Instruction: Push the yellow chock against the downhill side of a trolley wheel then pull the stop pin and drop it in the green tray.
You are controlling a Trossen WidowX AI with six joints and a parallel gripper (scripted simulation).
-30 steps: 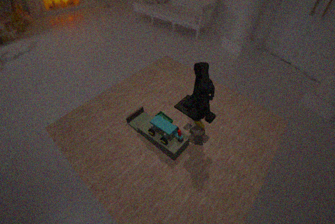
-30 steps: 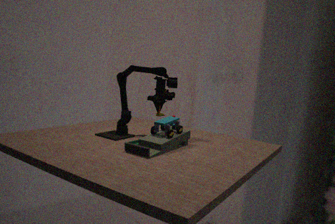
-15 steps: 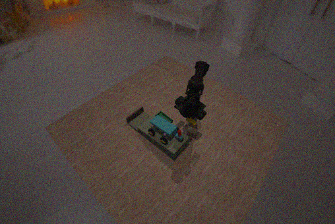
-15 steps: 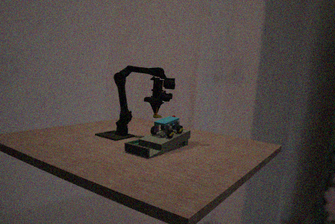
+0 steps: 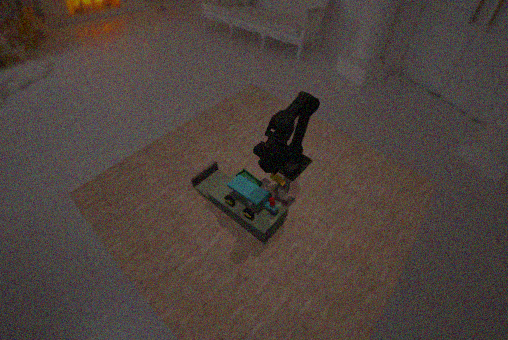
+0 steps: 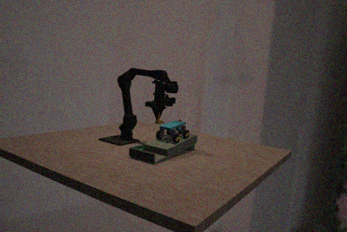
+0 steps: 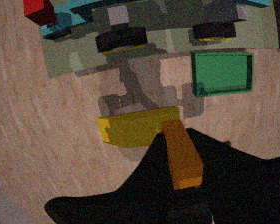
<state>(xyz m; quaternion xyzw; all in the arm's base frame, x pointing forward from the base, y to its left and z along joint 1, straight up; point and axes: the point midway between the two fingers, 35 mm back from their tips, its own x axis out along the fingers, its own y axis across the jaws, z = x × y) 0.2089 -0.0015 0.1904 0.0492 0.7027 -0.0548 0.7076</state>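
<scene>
The red-headed stop pin is 12 cm ahead of my gripper tip, 7 cm to the left of it and 3 cm below it. Also, from my gripper tip: yellow chock: 2 cm to the left, 1 cm below; grey-green ramp: 12 cm below, 12 cm ahead, 4 cm to the right; trolley: 12 cm ahead, 5 cm below, 4 cm to the right.
</scene>
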